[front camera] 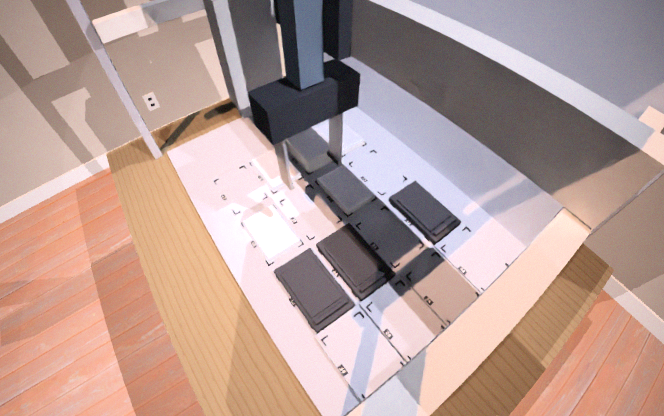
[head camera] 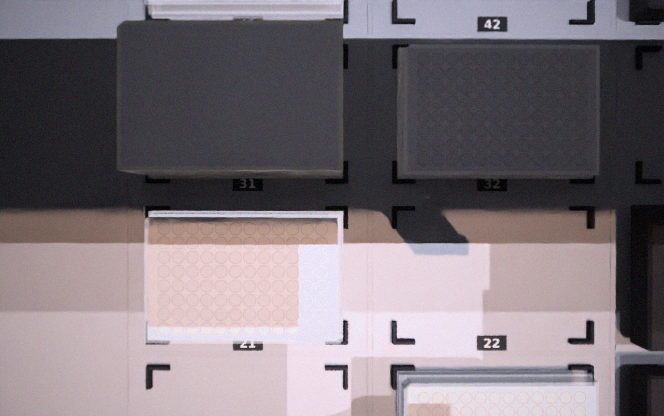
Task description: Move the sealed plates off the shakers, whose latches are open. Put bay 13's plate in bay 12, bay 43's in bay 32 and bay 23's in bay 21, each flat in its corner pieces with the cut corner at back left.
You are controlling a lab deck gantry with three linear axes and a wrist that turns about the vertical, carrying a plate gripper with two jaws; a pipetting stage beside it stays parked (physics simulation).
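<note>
Grey block in the pictures, the gripper as well.
</note>
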